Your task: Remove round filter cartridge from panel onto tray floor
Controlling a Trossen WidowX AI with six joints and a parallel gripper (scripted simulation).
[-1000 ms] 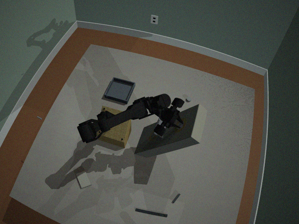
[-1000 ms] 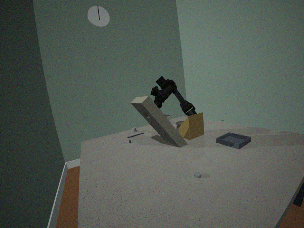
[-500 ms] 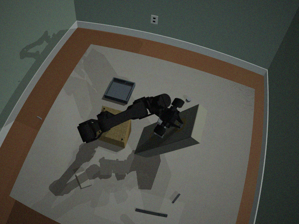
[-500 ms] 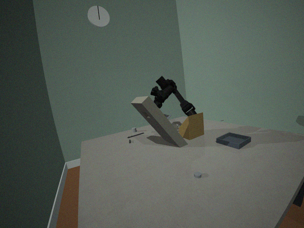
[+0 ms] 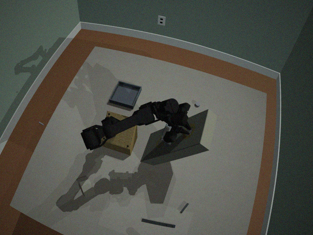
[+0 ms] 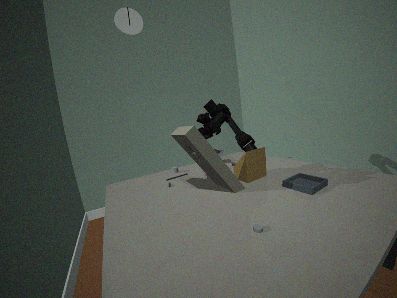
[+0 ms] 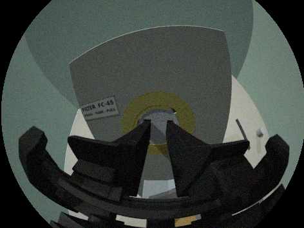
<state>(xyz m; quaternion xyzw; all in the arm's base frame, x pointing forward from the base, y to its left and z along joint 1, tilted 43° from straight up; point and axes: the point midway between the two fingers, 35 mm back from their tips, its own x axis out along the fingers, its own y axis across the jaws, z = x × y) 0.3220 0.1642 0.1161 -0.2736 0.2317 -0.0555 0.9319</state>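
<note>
Right now my gripper tip is 10 mm short of the round filter cartridge and 10 mm above it. From my gripper tip the other things lie so: blue-grey tray 460 mm behind, 230 mm to the left, 270 mm below; then white block 370 mm behind, 390 mm to the right, 270 mm below; then short dark bar 130 mm ahead, 260 mm to the right, 270 mm below.
</note>
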